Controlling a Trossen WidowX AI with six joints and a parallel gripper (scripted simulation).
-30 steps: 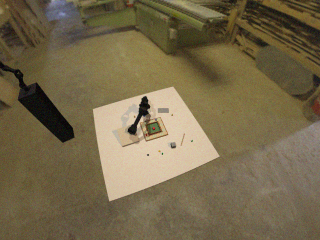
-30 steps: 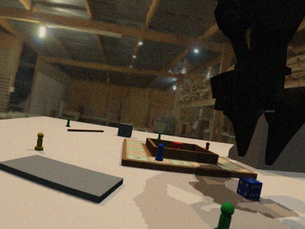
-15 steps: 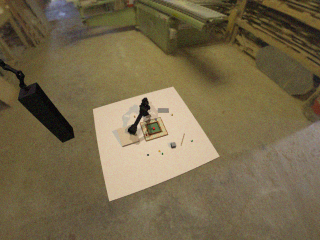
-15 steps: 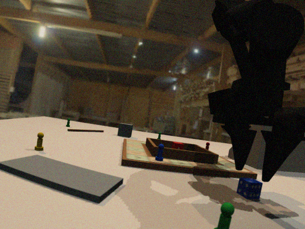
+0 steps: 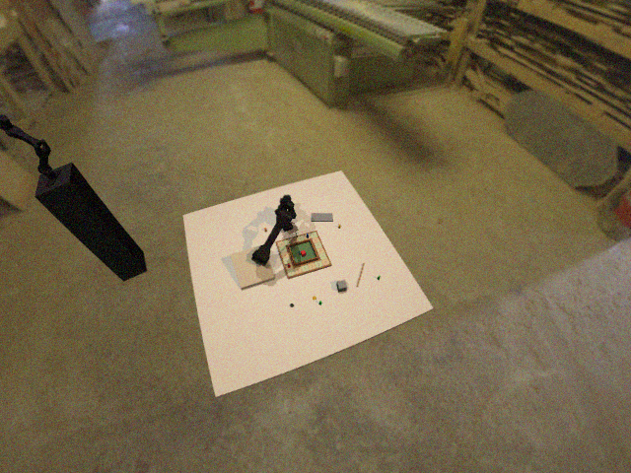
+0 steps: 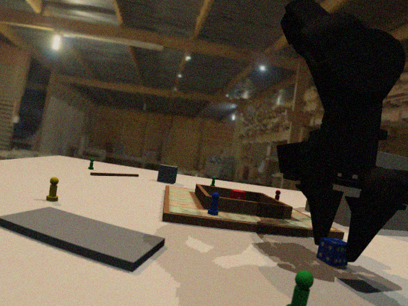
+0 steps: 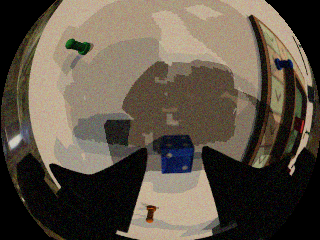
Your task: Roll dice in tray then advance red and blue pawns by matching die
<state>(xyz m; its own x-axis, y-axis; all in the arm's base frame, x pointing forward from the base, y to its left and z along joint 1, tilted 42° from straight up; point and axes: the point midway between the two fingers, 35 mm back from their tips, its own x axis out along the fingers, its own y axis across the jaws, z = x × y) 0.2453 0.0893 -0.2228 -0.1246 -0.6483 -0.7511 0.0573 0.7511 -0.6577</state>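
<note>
Now: the red pawn 30 cm to the right of my gripper tip, 11 cm behind it and 2 cm above it. Also, from my gripper tip: blue pawn: 15 cm to the right, 10 cm ahead, 2 cm above; flat grey slab: 27 cm ahead, 4 cm to the right, 1 cm below; yellow pawn: 33 cm ahead, 18 cm to the right.
</note>
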